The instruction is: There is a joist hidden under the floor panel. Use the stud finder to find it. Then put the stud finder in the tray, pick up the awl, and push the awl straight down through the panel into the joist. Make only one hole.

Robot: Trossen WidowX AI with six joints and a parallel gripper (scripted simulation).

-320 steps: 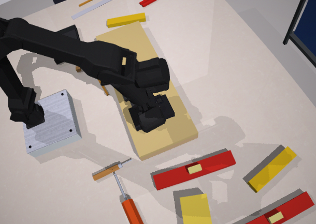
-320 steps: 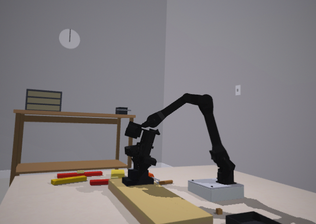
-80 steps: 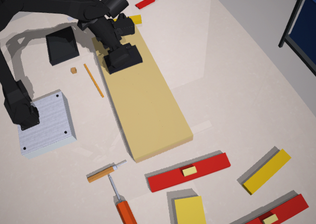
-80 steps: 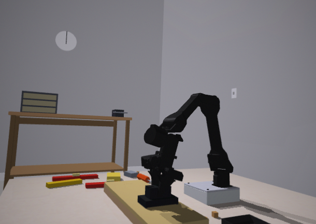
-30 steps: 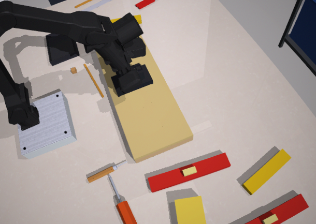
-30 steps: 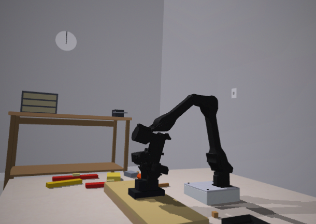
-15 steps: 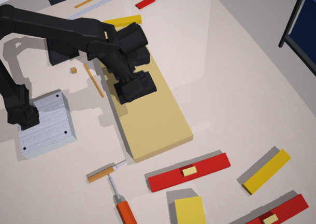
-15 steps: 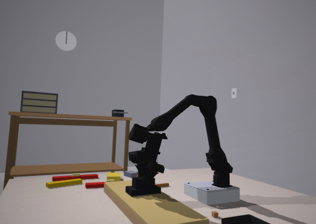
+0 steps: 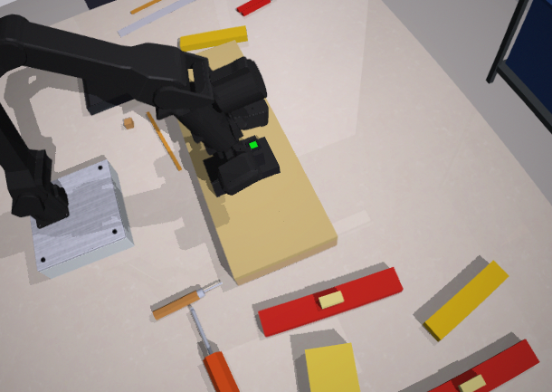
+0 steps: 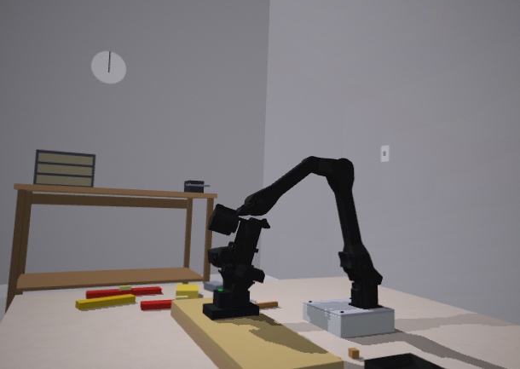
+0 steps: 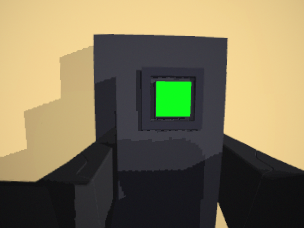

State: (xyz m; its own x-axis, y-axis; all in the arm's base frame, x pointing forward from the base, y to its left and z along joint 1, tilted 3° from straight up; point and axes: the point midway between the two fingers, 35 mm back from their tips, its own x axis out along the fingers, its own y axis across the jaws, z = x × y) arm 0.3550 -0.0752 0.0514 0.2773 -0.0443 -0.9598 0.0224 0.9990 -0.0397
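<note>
Right now my gripper tip is 40 cm to the right of the black tray, 20 cm past it and 5 cm above it. From my gripper tip the other things lie so: orange screwdriver (26 cm to the right, 17 cm behind, 5 cm below); stud finder (2 cm above, 1 cm ahead); ruler (59 cm to the left, 6 cm below).
</note>
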